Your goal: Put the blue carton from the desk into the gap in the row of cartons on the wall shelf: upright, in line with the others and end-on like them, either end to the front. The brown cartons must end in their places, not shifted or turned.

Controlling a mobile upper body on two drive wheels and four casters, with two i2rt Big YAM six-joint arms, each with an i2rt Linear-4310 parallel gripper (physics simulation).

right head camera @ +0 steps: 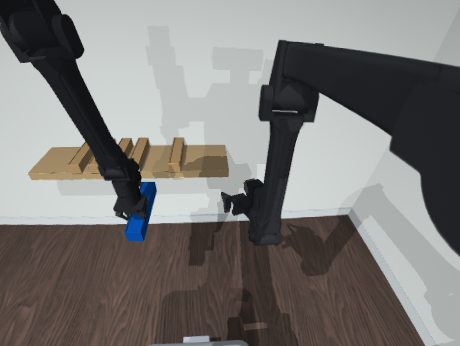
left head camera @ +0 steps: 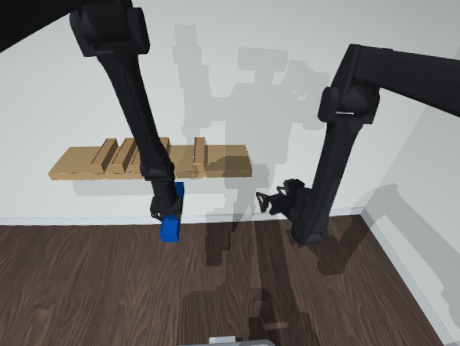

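Note:
The blue carton (left head camera: pixel 170 232) (right head camera: pixel 135 232) is held in front of and below the shelf, its long side running toward the wall. My left gripper (left head camera: pixel 168 214) (right head camera: pixel 133 212) is shut on it near its middle; the wrist hides part of the carton and the fingertips. The wall shelf (left head camera: pixel 67 162) (right head camera: pixel 45 162) bears a row of upright brown cartons, end-on. The rightmost brown carton (left head camera: pixel 199 154) (right head camera: pixel 176 154) stands apart, with a gap between it and the brown carton (right head camera: pixel 140 154) to its left. My left forearm hides part of the row. My right gripper (left head camera: pixel 261 201) (right head camera: pixel 226 202) is open and empty, right of the shelf and lower.
The wall (left head camera: pixel 210 50) (right head camera: pixel 190 50) rises behind the shelf, with shadows of the arms on it. A side wall (left head camera: pixel 425 160) (right head camera: pixel 405 175) stands at the right. The wooden floor (left head camera: pixel 100 280) (right head camera: pixel 75 280) lies below. A pale edge shows at the bottom of both views.

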